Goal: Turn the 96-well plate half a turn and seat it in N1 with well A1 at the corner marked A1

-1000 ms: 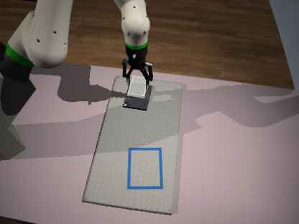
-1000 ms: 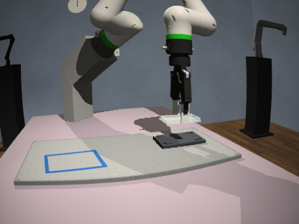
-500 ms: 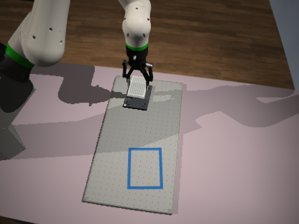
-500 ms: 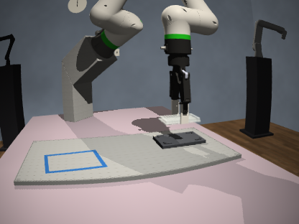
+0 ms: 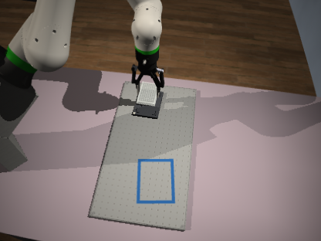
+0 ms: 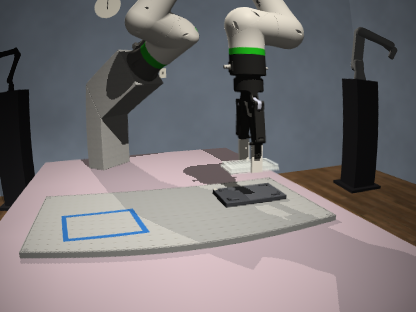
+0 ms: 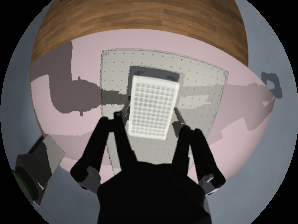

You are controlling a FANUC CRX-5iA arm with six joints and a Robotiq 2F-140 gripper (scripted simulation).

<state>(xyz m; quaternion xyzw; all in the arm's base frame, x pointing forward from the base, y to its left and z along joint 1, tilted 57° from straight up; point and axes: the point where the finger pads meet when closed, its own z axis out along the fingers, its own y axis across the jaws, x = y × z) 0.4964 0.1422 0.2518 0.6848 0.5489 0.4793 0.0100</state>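
My hand is 100 mm above the dark plate nest N1. The rest, counted from my hand: white 96-well plate: 20 mm below.
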